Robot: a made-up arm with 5 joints.
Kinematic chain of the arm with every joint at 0, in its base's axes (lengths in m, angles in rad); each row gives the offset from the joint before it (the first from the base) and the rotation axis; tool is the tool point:
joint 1: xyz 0 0 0.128 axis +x
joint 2: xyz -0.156 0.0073 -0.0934 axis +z
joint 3: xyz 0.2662 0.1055 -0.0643 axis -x
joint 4: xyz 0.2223 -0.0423 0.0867 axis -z
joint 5: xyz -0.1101 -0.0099 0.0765 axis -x
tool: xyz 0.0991 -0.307 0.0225
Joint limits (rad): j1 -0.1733..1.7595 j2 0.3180..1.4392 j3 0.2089..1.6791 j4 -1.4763..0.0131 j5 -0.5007..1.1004
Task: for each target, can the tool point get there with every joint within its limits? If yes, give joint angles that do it. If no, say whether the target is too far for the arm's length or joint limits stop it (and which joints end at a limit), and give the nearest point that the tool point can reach.
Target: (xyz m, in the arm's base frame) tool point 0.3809 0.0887 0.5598
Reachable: yes | joints 1.0026 0.4451 1.3539 -0.6158 -0.2948
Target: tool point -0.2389 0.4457 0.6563
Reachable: yes | joints 0.5717 1.0424 1.2864 -0.2019 0.7308
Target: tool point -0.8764 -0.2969 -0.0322
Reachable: no: joint limits stop it (at a limit: joint 1, joint 2, joint 4, joint 5) | nearest point -0.5675 -0.2419 0.6333 | short by 0.736 m
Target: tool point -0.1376 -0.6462 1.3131
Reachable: no: too far | nearest point -0.1444 -0.2880 0.8973 | short by 0.549 m
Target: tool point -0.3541 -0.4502 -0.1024
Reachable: no: joint limits stop it (at a limit: joint 1, joint 2, joint 4) | nearest point -0.2504 -0.4057 0.5592 | short by 0.671 m
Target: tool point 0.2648 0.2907 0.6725
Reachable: yes | joints 1.0007 0.9780 0.6962 -0.9882 -0.3296
